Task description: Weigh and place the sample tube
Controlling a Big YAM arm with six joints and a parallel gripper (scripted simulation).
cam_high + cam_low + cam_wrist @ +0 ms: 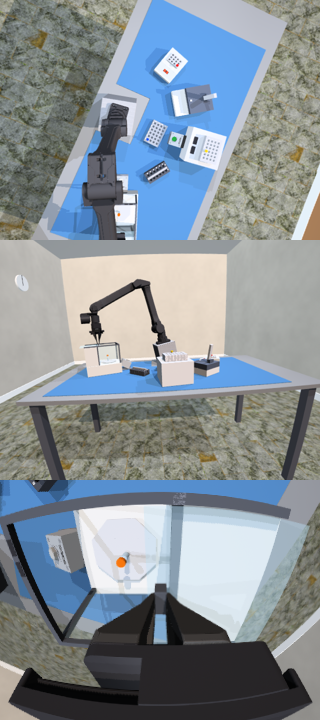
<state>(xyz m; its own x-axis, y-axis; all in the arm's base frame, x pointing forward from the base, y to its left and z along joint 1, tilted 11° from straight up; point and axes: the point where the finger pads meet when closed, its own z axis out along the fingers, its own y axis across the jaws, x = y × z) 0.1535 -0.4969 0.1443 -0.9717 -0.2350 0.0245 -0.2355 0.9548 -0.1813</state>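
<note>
Right now my hand is 1 cm short of the balance door, 3 cm to the left of it and 1 cm above it. Also, from my hand: tube rack RK 6 cm ahead, 49 cm to the left, 21 cm below; white key 5 cm behind, 20 cm to the left, 15 cm below; black magnet block 13 cm ahead, 28 cm to the left, 20 cm below.
</note>
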